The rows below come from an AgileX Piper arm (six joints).
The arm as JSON. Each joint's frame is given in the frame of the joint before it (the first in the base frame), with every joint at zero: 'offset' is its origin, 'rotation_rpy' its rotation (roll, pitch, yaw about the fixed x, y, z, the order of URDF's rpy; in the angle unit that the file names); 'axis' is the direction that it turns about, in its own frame. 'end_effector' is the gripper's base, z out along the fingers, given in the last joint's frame.
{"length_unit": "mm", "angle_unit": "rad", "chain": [
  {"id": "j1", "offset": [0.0, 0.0, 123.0], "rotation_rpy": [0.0, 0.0, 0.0], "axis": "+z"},
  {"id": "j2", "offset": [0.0, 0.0, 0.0], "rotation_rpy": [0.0, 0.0, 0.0], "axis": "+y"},
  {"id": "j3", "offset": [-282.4, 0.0, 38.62], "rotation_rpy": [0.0, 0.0, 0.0], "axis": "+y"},
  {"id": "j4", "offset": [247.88, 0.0, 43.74], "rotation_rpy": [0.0, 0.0, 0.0], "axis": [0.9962, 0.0, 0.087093]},
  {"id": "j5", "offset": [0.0, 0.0, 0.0], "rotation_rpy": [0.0, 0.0, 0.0], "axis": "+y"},
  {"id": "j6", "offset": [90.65, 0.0, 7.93], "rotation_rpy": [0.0, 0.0, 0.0], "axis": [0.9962, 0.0, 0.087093]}
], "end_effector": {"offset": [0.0, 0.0, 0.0], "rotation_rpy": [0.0, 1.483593, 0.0]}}
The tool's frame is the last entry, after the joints.
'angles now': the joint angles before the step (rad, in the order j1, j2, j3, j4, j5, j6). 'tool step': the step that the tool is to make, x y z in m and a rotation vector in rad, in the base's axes. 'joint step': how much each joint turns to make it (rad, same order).
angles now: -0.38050, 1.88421, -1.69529, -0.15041, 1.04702, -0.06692
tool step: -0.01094, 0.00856, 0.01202, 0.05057, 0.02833, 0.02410
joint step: -0.00001, -0.03777, 0.00005, 0.05384, 0.07885, -0.04184
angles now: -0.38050, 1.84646, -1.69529, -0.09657, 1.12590, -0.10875
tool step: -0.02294, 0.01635, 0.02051, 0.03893, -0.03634, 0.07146
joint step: 0.00001, -0.10840, 0.07156, 0.08128, 0.01339, -0.08227
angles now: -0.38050, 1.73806, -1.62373, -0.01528, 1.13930, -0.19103
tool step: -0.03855, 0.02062, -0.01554, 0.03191, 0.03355, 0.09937
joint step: 0.00001, -0.14438, 0.23783, 0.05943, -0.04898, -0.11257
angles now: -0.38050, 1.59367, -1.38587, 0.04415, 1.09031, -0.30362
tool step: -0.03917, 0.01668, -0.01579, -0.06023, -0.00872, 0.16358
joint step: -0.00001, -0.15156, 0.23190, 0.01518, -0.10285, -0.18400
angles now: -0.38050, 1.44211, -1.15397, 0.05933, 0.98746, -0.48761
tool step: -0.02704, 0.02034, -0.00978, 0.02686, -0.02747, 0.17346
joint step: 0.00000, -0.10965, 0.14626, 0.12110, -0.03065, -0.22036
